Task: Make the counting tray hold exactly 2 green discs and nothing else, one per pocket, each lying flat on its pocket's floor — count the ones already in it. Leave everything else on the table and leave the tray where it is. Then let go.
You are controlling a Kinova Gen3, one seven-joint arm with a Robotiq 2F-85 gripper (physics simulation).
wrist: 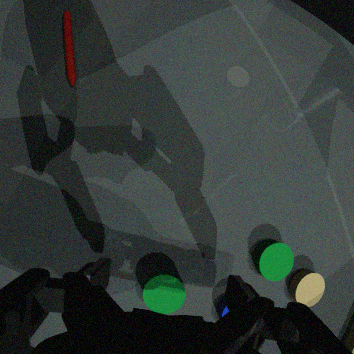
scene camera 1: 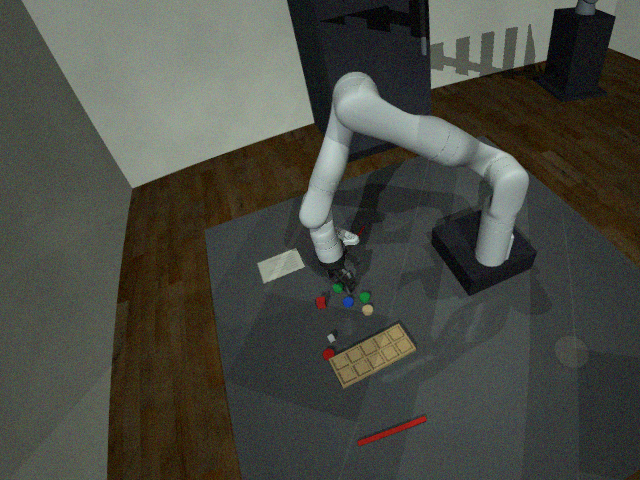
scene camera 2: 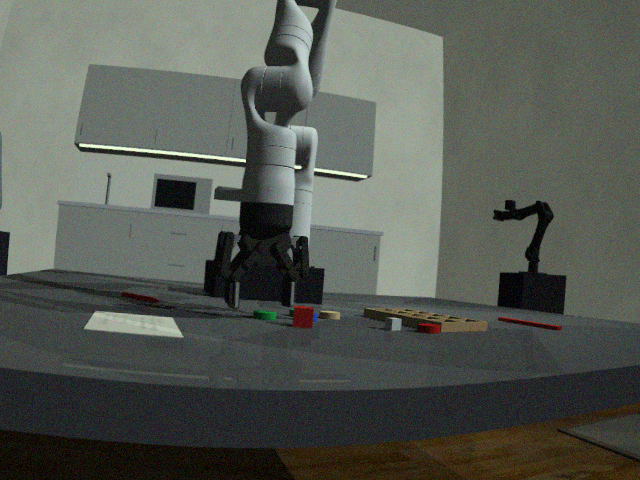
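Observation:
The wooden counting tray (scene camera 1: 379,366) (scene camera 2: 465,326) lies flat on the table; its pockets look empty in scene camera 1. One green disc (scene camera 1: 337,288) (scene camera 2: 264,315) (wrist: 164,295) lies flat on the table. My gripper (scene camera 1: 343,283) (scene camera 2: 260,303) (wrist: 168,280) is open and empty, pointing down, with its fingertips a little above the table on either side of that disc. A second green disc (scene camera 1: 364,297) (wrist: 276,262) lies nearer the tray, outside the fingers; in scene camera 2 it is mostly hidden behind the red block.
A blue disc (scene camera 1: 348,302) (wrist: 226,312) lies close to one finger. A tan disc (scene camera 1: 367,310) (wrist: 310,290) and red block (scene camera 1: 321,302) (scene camera 2: 302,316) are nearby. A white cube (scene camera 1: 331,337) and red disc (scene camera 1: 328,354) lie by the tray. Paper (scene camera 1: 281,265) and red bar (scene camera 1: 391,430) lie farther off.

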